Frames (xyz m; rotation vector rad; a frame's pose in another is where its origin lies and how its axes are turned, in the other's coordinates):
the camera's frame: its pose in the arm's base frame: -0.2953 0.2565 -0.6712 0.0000 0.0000 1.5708
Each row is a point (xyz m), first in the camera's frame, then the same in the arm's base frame.
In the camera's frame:
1: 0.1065 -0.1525 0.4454
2: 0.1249 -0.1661 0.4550
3: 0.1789 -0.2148 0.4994
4: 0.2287 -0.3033 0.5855
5: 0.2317 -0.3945 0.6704
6: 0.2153 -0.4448 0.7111
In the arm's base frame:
1: -0.1428 0.3630 -0.2258
2: -0.1292 0.3814 -0.2162
3: -0.0805 0.4354 -0.1718
4: 0.0080 0.4852 -0.0857
5: 0.0992 0.4882 -0.0008
6: 0.1495 0.4718 0.0399

